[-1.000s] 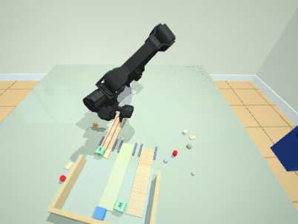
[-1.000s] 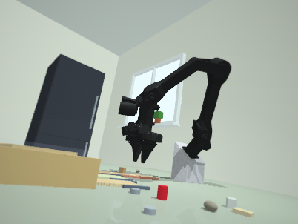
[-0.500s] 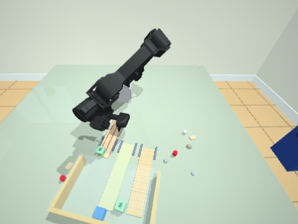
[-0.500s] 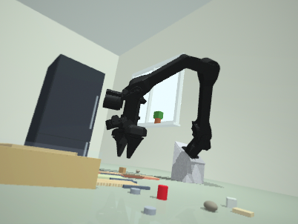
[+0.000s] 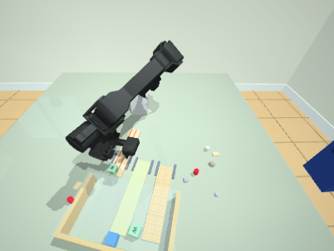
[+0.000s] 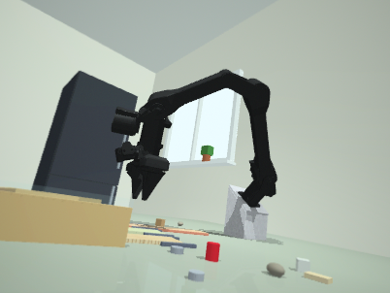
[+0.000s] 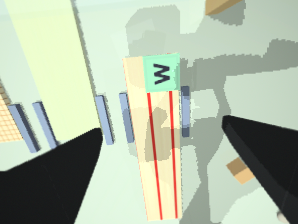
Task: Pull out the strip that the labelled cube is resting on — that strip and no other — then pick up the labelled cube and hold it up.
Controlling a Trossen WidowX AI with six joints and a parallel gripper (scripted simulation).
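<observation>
The red-lined strip lies 7 cm behind my gripper tip, 3 cm to the left of it and 6 cm below it.
</observation>
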